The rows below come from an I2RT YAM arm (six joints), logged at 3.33 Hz.
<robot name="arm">
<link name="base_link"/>
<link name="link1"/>
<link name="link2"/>
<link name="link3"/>
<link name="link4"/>
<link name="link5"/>
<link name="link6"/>
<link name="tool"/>
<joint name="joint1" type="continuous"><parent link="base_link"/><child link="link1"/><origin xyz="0 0 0.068" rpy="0 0 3.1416"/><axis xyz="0 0 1"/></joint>
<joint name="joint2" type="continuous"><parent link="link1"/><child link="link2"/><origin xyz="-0.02 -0.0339 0.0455" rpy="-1.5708 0 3.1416"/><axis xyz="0 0 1"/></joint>
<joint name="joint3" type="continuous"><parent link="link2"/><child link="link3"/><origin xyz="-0.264 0 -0.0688" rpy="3.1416 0 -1.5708"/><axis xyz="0 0 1"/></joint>
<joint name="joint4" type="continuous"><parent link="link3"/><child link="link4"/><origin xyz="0.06 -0.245 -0.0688" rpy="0 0 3.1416"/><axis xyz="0 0 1"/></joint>
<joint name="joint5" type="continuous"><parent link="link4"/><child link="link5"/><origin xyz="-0.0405 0.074 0.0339" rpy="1.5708 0 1.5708"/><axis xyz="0 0 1"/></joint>
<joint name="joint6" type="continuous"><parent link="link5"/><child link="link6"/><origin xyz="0.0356 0 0.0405" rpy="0 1.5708 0"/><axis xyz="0 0 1"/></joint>
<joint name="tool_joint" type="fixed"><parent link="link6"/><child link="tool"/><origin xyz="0 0 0" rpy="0 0 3.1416"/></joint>
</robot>
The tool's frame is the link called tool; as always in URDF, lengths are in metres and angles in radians. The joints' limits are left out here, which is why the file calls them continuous.
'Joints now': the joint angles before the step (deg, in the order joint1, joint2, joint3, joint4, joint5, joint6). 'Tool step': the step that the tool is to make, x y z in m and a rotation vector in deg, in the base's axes. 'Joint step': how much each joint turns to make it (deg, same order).
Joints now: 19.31 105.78 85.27 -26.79 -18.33 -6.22
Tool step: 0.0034 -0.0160 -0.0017 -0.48 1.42 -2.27
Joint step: -2.25 -0.03 0.00 -1.53 0.02 0.01
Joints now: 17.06 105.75 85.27 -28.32 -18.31 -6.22
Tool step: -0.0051 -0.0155 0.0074 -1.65 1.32 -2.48
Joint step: -1.77 -1.78 -0.02 -3.56 1.38 -0.26
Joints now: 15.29 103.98 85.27 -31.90 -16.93 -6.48
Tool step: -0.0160 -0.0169 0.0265 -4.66 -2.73 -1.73
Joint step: -1.43 -4.94 0.00 -4.28 4.19 -3.19
